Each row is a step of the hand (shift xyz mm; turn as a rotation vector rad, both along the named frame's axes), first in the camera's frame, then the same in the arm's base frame.
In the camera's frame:
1: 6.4 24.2 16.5 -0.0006 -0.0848 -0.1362
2: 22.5 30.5 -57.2 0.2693 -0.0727 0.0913
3: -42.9 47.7 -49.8 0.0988 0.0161 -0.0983
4: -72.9 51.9 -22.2 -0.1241 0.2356 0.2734
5: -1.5 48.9 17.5 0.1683 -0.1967 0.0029
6: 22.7 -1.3 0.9 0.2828 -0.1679 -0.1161
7: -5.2 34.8 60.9 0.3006 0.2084 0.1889
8: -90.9 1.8 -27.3 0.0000 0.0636 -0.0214
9: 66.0 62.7 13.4 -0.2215 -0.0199 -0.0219
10: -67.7 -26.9 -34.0 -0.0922 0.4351 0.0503
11: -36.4 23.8 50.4 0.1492 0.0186 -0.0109
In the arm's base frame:
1: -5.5 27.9 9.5 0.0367 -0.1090 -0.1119
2: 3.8 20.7 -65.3 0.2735 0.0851 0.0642
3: -61.6 7.6 -52.3 0.0768 0.0320 -0.1130
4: -89.3 5.0 -22.2 -0.2149 0.2175 0.2284
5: -24.2 45.6 6.0 0.2418 -0.0899 0.0222
6: 20.6 9.4 -2.2 0.3258 -0.0455 -0.1160
7: -19.7 43.6 51.5 0.1692 0.3644 0.0899
8: -81.4 -47.1 -13.1 -0.0309 0.0482 -0.0350
9: 28.4 86.8 -11.1 -0.1856 -0.1234 0.0164
10: -47.5 -62.7 -16.6 -0.2874 0.3412 -0.0362
11: -42.1 17.3 48.6 0.1219 0.0806 -0.0369

